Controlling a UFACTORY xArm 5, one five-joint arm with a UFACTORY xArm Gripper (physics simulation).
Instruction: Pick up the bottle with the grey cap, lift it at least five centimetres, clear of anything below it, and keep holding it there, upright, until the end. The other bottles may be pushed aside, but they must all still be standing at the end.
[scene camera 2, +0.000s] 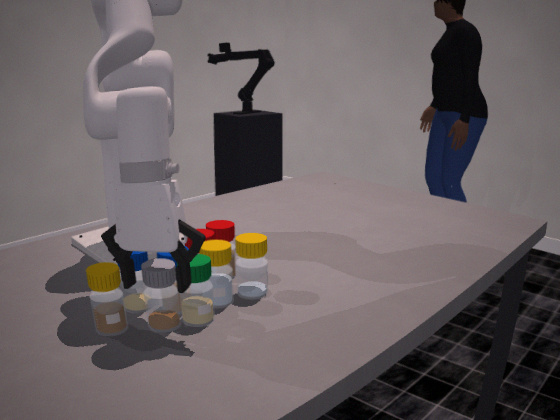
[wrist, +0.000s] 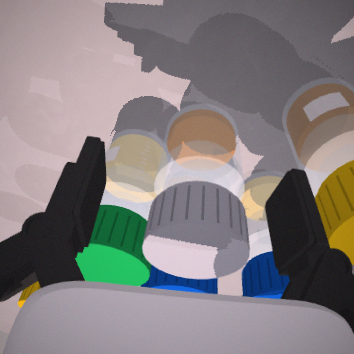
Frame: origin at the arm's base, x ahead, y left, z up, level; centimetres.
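Seen in the pictures: gripper, fingertip midpoint: (scene camera 2: 156, 288) (wrist: 193, 172).
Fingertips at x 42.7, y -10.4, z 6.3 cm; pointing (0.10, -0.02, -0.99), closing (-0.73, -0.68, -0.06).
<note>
A point is followed by its place in that frame.
The bottle with the grey cap (scene camera 2: 159, 274) {x 42.4, y -9.6, z 8.2 cm} (wrist: 199, 212) {x 41.9, y -10.4, z 8.1 cm} stands upright on the table, with orange-brown contents. My gripper (scene camera 2: 157, 287) {x 42.7, y -10.4, z 6.3 cm} (wrist: 193, 172) {x 42.7, y -10.4, z 6.3 cm} is open and empty. Its black fingers are spread to either side of the grey cap in both views, with no contact that I can make out. The green-capped bottle (scene camera 2: 200, 269) {x 43.7, y -3.2, z 8.1 cm} (wrist: 117, 245) {x 42.2, y -5.4, z 8.5 cm} stands close beside the grey one; in the wrist view its cap shows between one finger and the grey cap. A yellow-capped bottle (scene camera 2: 104, 277) {x 39.3, y -17.6, z 8.4 cm} (wrist: 341, 215) {x 38.9, y -15.6, z 8.5 cm} stands outside the other finger. Two blue caps (scene camera 2: 138, 260) {x 34.0, y -9.9, z 7.7 cm} (wrist: 265, 272) {x 34.0, y -10.0, z 7.4 cm} show behind the grey one.
Two more yellow-capped bottles (scene camera 2: 251, 246) {x 39.6, y 8.6, z 8.1 cm} (scene camera 2: 216, 252) {x 39.4, y 2.0, z 8.4 cm} and red-capped bottles (scene camera 2: 220, 230) {x 29.9, y 8.1, z 8.4 cm} stand behind the green one. The arm's pale base plate (scene camera 2: 90, 241) {x -2.5, y -9.2, z 0.0 cm} lies behind the bottles. The table edge (scene camera 2: 425, 327) {x 64.2, y 26.8, z -3.2 cm} runs along the right. A person (scene camera 2: 457, 75) and a black pedestal (scene camera 2: 248, 150) are beyond the table.
</note>
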